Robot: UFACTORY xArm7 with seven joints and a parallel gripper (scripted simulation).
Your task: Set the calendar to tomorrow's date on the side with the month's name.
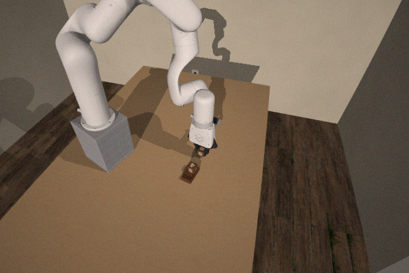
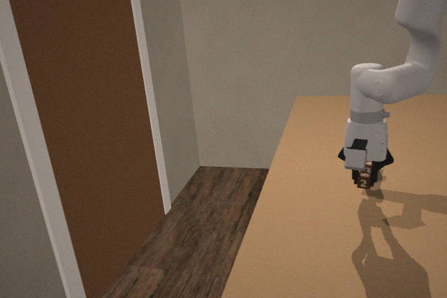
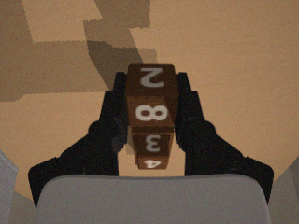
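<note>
The brown calendar tray is 110 mm to the right of my hand, 40 mm below it and 10 mm behind it. The rest, counted from my hand: digit cube (10 mm below).
</note>
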